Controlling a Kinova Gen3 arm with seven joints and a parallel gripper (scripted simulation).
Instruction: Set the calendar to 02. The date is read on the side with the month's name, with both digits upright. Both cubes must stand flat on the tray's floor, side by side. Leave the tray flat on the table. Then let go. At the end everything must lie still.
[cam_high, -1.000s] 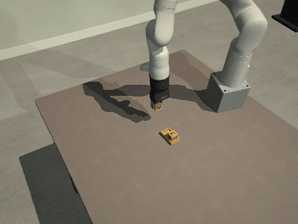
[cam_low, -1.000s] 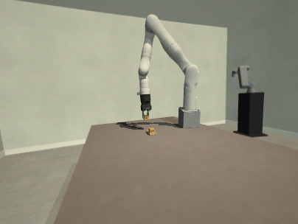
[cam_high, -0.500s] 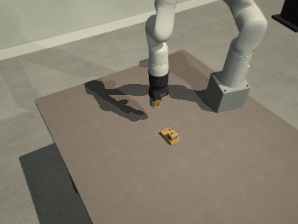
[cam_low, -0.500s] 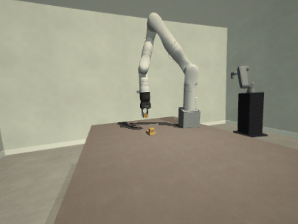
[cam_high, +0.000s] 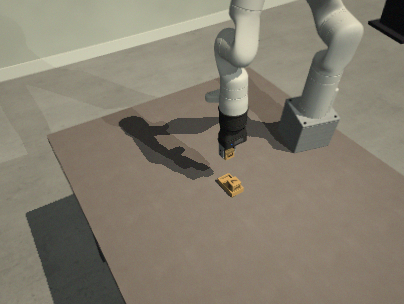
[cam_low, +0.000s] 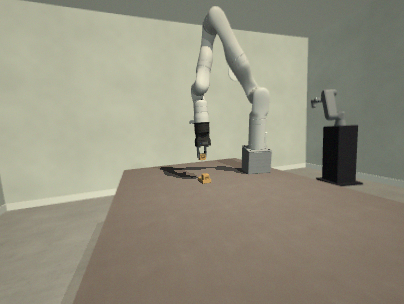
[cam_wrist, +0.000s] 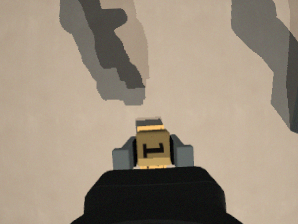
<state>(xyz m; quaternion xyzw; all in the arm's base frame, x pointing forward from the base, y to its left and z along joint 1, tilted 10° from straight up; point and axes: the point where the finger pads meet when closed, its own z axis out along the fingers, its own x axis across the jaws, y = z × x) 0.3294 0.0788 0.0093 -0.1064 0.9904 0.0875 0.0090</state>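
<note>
Now: hand 3 cm to the right of the tray and 13 cm above it. The rest, counted from my hand: orange cube: 1 cm below.
</note>
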